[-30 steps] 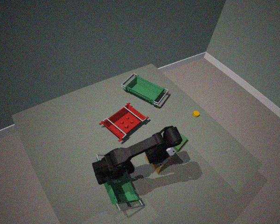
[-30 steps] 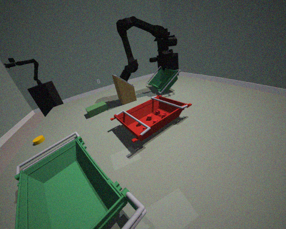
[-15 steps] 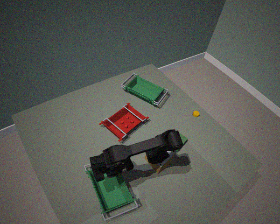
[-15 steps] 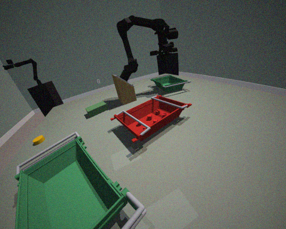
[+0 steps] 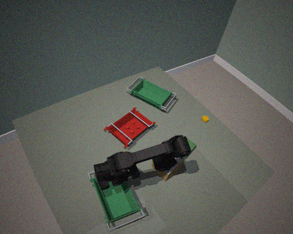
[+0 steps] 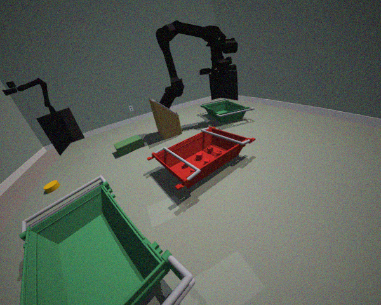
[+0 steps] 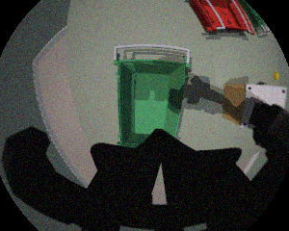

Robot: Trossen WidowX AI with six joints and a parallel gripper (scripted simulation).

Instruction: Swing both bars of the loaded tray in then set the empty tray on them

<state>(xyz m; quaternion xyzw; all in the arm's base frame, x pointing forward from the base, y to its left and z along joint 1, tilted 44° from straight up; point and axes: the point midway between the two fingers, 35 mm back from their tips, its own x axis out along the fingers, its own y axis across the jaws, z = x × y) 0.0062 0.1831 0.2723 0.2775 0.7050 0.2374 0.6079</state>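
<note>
The green tray is 130 mm below my gripper tip and 10 mm to the left of it. Round my gripper tip: yellow disc 840 mm to the right, 220 mm ahead, 160 mm below; flat green block 530 mm to the right, 150 mm below, 70 mm ahead.
</note>
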